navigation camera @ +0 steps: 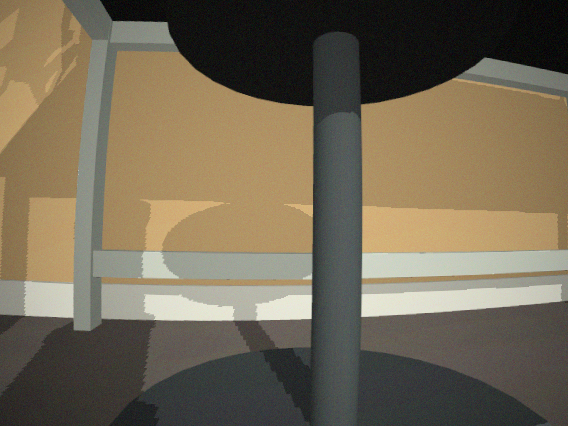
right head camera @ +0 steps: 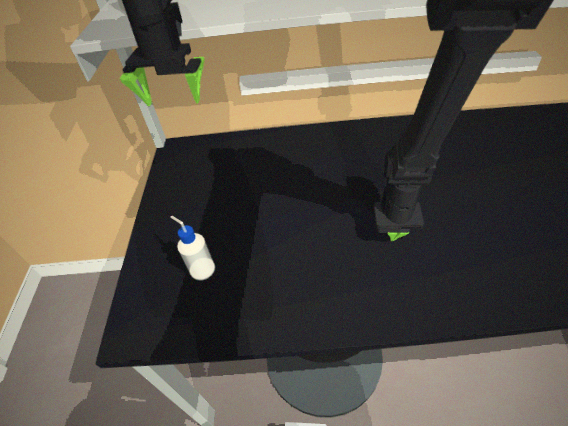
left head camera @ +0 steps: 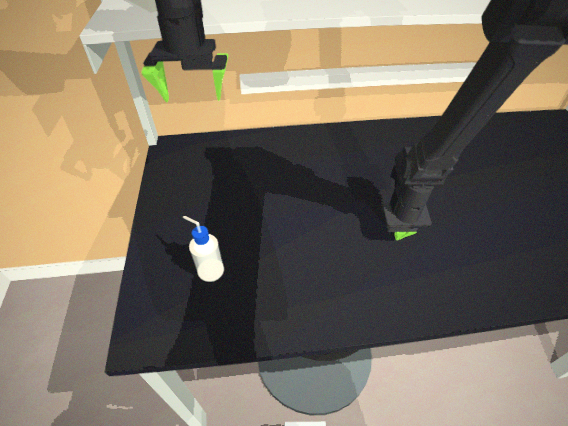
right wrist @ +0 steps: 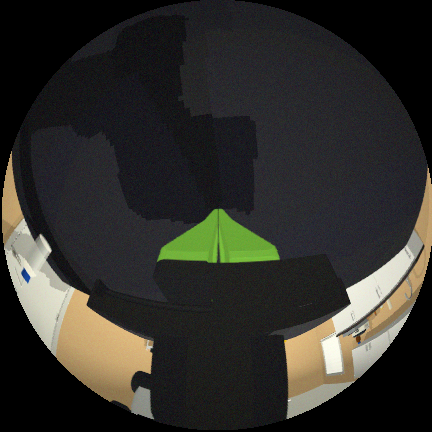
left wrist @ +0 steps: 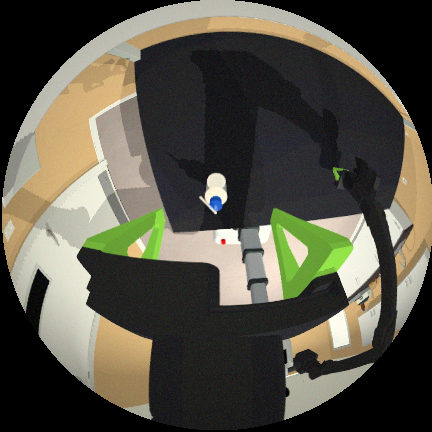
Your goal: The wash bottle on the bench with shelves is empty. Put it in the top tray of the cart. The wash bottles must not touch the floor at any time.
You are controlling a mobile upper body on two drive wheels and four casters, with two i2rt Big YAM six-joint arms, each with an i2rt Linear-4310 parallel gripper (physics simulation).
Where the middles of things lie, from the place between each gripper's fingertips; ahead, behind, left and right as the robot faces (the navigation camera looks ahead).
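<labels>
From the wash bottle (left head camera: 204,248), my left hand is 27 cm above it and 14 cm past it.
My right hand, though, is 90 mm below the wash bottle, and it's 90 mm past the bottle and 450 mm to the right of it.
</labels>
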